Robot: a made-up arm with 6 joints.
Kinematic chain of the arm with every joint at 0, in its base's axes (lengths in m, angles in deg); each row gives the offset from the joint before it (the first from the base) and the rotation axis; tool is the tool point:
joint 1: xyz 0 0 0.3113 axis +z
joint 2: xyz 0 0 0 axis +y
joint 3: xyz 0 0 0.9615 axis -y
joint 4: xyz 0 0 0 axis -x
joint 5: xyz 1.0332 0 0 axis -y
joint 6: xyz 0 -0.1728 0 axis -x
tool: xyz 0 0 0
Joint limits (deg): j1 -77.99..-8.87 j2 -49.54..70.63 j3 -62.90..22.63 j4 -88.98..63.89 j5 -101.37..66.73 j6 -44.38..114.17
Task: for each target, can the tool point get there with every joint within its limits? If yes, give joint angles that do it. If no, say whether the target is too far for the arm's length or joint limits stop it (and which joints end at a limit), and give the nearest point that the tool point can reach.
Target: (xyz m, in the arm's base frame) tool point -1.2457 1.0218 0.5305
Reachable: no: joint limits stop it (at a limit: joint 1, joint 2, joint 3) | nearest point -0.0750 -0.1094 -0.0200 | short by 1.718 m
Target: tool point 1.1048 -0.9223 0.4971
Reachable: yes | joints -35.17 36.64 -4.59 47.15 40.77 79.90
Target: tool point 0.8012 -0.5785 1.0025
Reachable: yes | joints -25.78 -1.45 -16.01 -3.50 44.27 -13.94
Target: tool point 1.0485 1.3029 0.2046
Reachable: no: joint limits stop it (at a limit: joint 1, joint 4) | nearest point 0.8246 -0.1318 0.2046 | short by 1.452 m
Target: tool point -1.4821 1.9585 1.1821
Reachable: no: too far | nearest point -0.3428 0.4530 1.9663 | short by 2.044 m
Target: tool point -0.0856 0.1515 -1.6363
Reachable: no: joint limits stop it (at a limit: joint 1, joint 2, joint 4) | nearest point 0.4727 -0.0769 -0.3259 | short by 1.443 m
